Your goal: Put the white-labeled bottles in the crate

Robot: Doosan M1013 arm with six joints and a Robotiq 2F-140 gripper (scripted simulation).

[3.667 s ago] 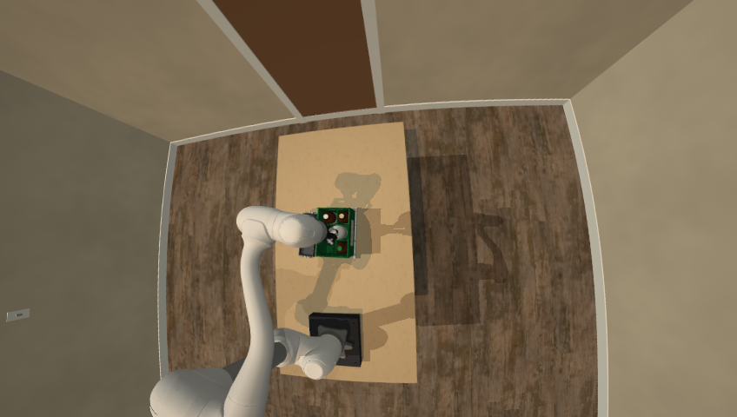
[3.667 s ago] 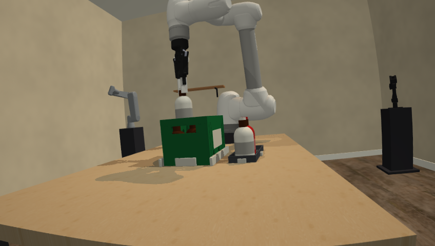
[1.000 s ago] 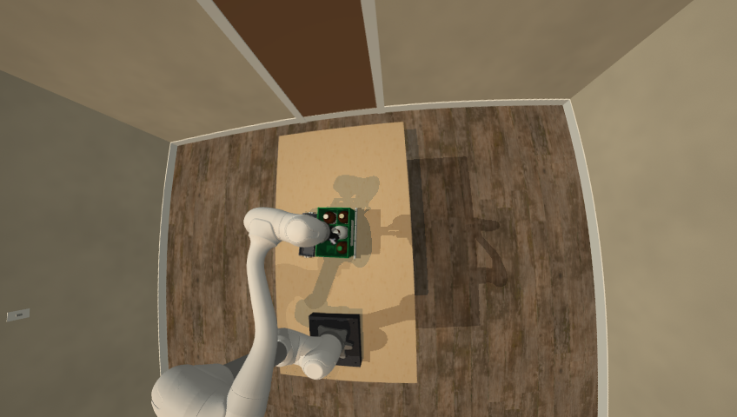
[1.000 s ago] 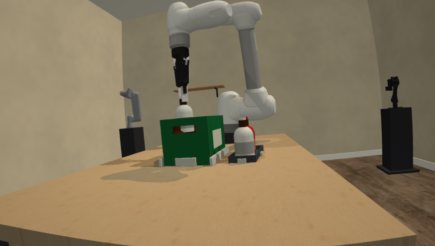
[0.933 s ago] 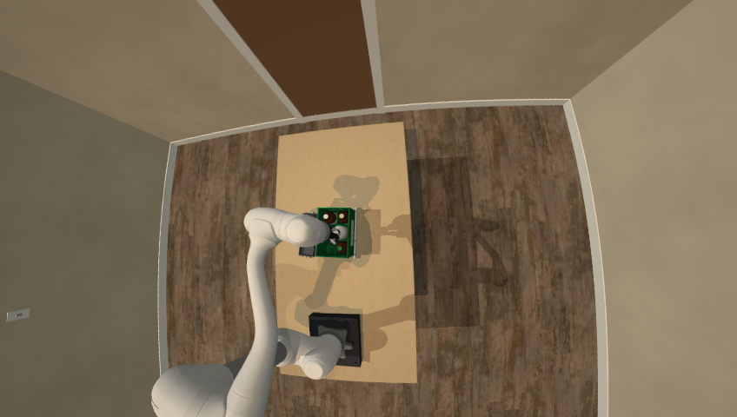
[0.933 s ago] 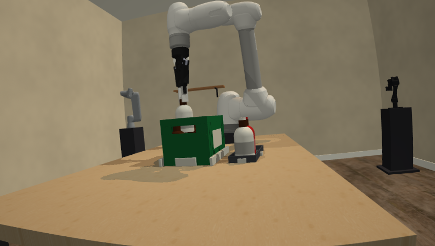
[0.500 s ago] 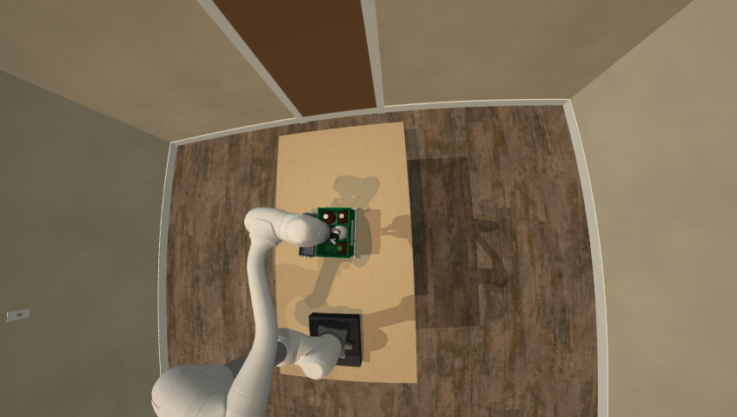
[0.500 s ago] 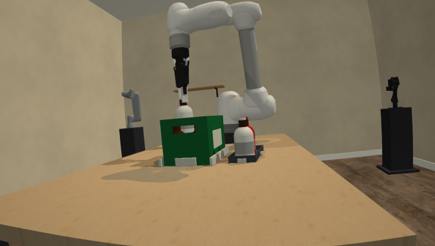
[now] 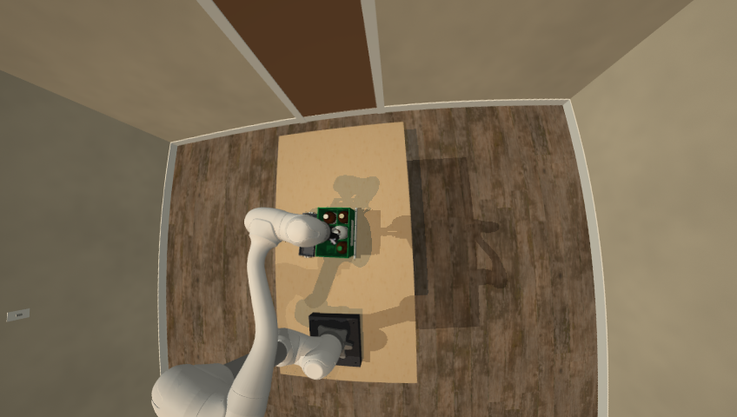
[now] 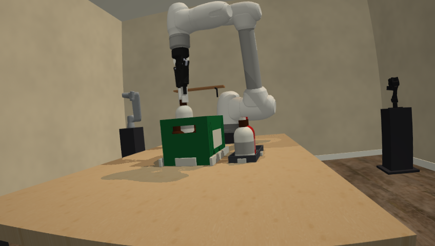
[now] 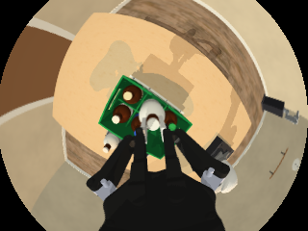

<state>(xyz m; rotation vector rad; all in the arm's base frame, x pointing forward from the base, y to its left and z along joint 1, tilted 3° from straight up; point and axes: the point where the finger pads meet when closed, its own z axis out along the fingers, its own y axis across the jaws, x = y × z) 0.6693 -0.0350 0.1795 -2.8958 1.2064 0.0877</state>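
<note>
My hand is 190 mm above the green crate and 40 mm to the right of it. Also, from my hand: white-labeled bottle (250 mm to the left, 190 mm below, 60 mm ahead); dark tray (260 mm below, 250 mm to the left, 30 mm behind); red-labeled bottle (250 mm to the left, 190 mm below, 30 mm behind).
</note>
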